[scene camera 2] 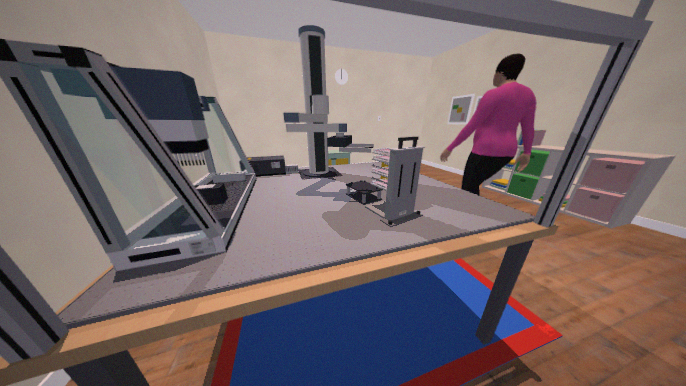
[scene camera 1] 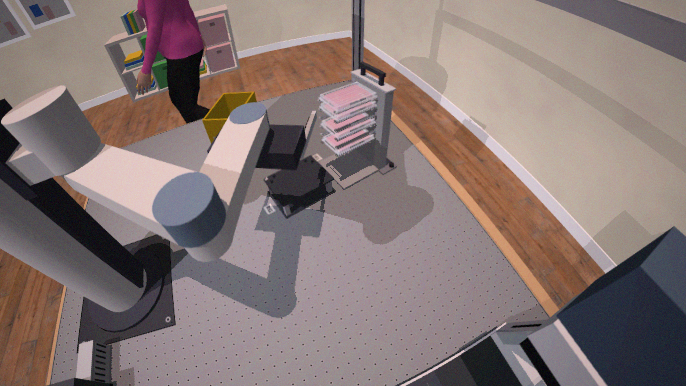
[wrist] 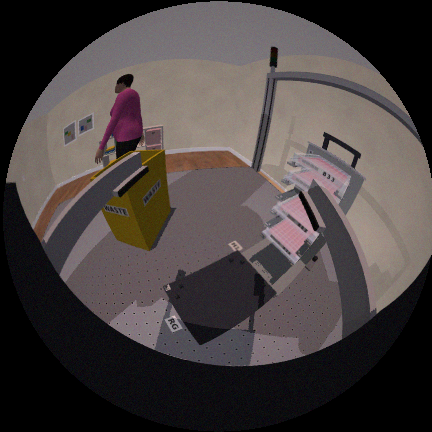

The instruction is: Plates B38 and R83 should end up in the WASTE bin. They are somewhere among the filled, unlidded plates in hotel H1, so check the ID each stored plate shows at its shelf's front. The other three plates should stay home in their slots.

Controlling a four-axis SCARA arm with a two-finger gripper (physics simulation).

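Frame: origin at the arm's base, x up, y left, z back, level; centimetres.
Where they show: gripper, fingertip midpoint: [scene camera 2: 372, 147] [scene camera 1: 281, 113] [wrist: 222, 167]; arm's base, origin of the base link: [scene camera 2: 319, 174] [scene camera 1: 128, 289].
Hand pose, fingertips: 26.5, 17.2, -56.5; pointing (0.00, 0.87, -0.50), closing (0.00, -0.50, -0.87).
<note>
Each offset is from my fingertips to the top centre of the thing, as dx, dy, dz. "spot": to the spot under its first point.
Hotel H1 [scene camera 1: 384, 120] [scene camera 2: 404, 185] [wrist: 356, 184] holds several pink-filled, unlidded plates, stacked on its shelves with a wider gap midway. The top plate {+1.3, -0.3, -17.7} [scene camera 1: 348, 96] [wrist: 320, 170] shows a label in the wrist view that looks like B33 or 833. The other plates' IDs are too small or hidden to read. My gripper [wrist: 222, 167] [scene camera 2: 371, 146] is open and empty, with its fingers spread between the bin and the hotel in the wrist view; the right finger overlaps the stacked plates there. The yellow WASTE bin {-5.3, +22.1, +13.0} [scene camera 1: 231, 104] [wrist: 125, 230] stands left of the hotel; its inside bottom is hidden.
A dark raised platform {-18.3, -4.3, -0.6} [scene camera 1: 300, 181] [scene camera 2: 364, 188] [wrist: 220, 295] stands in front of the hotel, beside an RG label {spot: -25.2, -6.9, +9.6} [wrist: 173, 324]. A person in pink [scene camera 1: 177, 30] [scene camera 2: 505, 120] [wrist: 127, 115] stands behind the bin. A large enclosed machine {spot: +14.7, -69.2, -21.3} [scene camera 2: 165, 110] stands at the table's other side.
</note>
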